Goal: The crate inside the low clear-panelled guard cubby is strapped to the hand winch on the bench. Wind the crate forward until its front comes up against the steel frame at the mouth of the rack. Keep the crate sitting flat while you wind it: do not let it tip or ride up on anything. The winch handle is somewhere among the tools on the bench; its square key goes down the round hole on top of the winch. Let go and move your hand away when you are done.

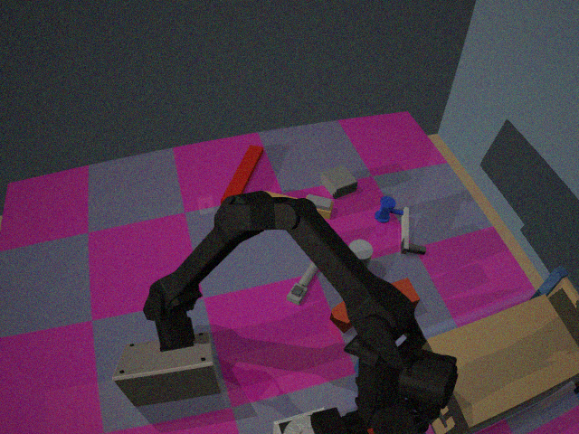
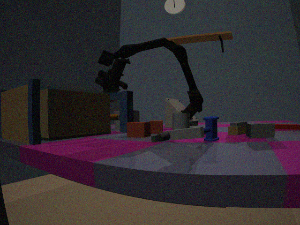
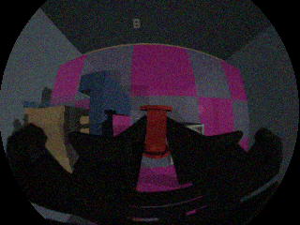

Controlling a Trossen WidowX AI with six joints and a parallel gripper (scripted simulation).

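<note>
Right now the winch handle with red hub is 3 cm behind my gripper tip, 3 cm to the left of it and 4 cm below it. The rest, counted from my gripper tip: winch 10 cm behind, 5 cm to the left, 11 cm below; blue steel frame 7 cm ahead, 7 cm to the left, 4 cm below; red knob 1 cm to the left, 1 cm below.
</note>
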